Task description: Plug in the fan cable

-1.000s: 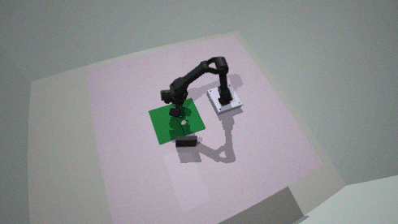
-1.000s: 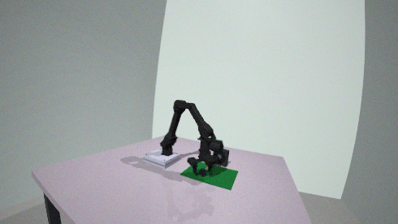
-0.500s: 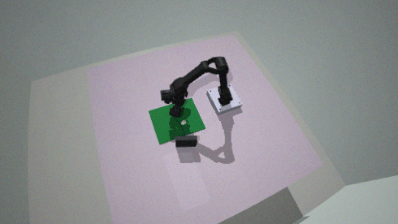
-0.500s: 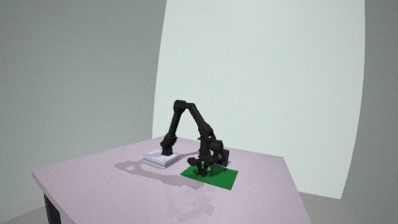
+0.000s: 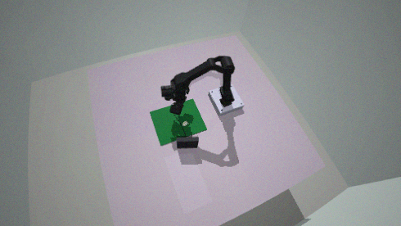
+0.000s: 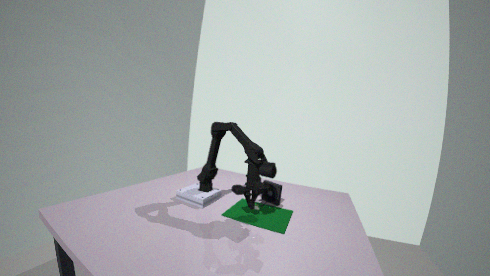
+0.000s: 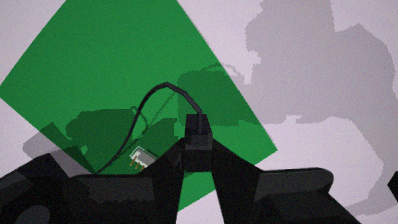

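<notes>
The white four-pin fan header is 10 mm ahead of my gripper tip, 90 mm to the left of it and 60 mm below it. From my gripper tip the other things lie so: green board: 40 mm ahead, 50 mm to the left, 70 mm below; black fan plug: 10 mm above; black fan: 50 mm ahead, 220 mm to the left.
</notes>
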